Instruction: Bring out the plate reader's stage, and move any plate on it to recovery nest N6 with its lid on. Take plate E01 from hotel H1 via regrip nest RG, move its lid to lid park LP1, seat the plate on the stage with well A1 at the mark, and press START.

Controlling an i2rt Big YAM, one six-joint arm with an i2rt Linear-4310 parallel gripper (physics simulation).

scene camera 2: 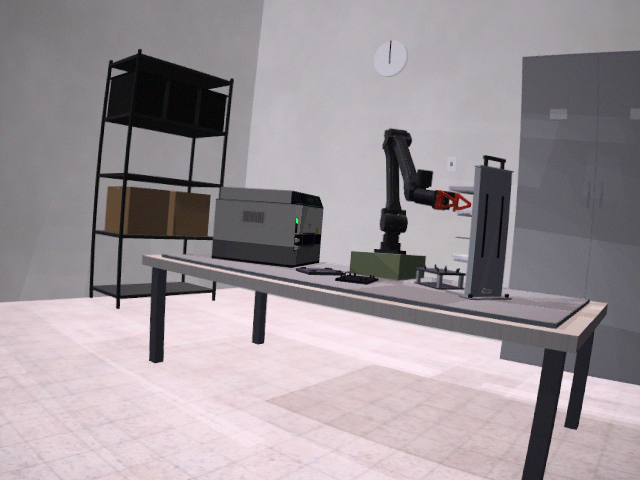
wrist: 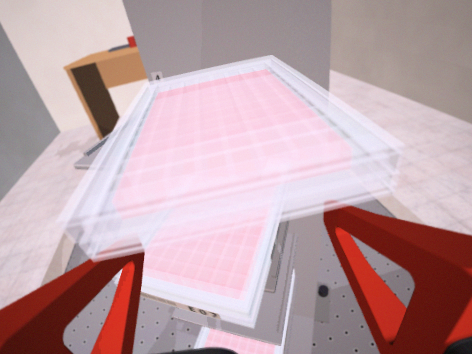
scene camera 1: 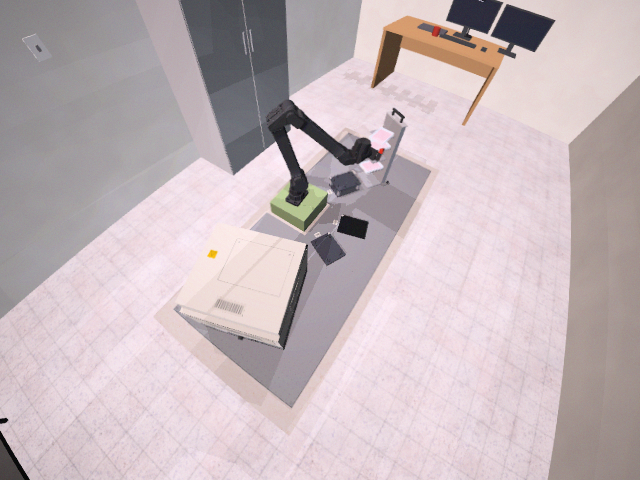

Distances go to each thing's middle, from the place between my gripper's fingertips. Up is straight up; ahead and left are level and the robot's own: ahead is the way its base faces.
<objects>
Now: the hotel shelf (wrist: 267,325) 50 mm to the left of my hand and 120 mm below it.
</objects>
